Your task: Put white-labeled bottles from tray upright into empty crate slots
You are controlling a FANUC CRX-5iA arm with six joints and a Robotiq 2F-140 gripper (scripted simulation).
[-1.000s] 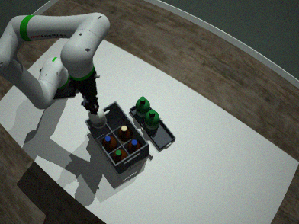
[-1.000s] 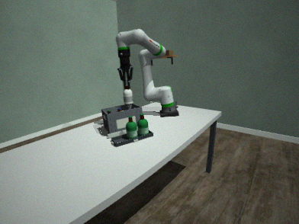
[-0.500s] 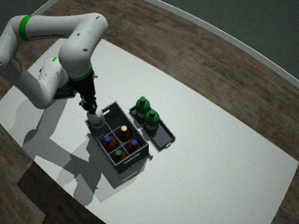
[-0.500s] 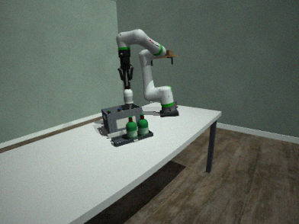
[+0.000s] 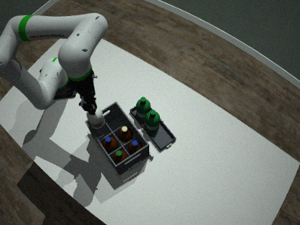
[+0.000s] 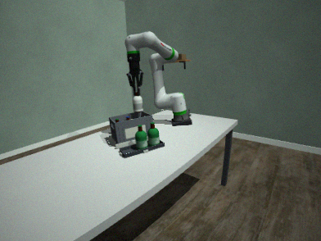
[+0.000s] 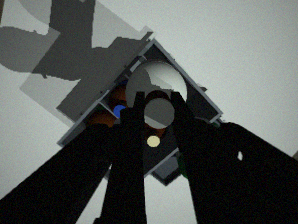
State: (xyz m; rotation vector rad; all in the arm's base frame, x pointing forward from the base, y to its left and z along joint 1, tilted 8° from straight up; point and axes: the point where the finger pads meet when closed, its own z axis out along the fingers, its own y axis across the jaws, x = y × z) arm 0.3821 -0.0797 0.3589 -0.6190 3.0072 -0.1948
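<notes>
Now: hand 8 cm above the white-labeled bottle. Also, from my hand: dark tray: 33 cm below, 19 cm to the left, 18 cm ahead; dark crate: 26 cm below, 10 cm ahead, 1 cm to the left.
</notes>
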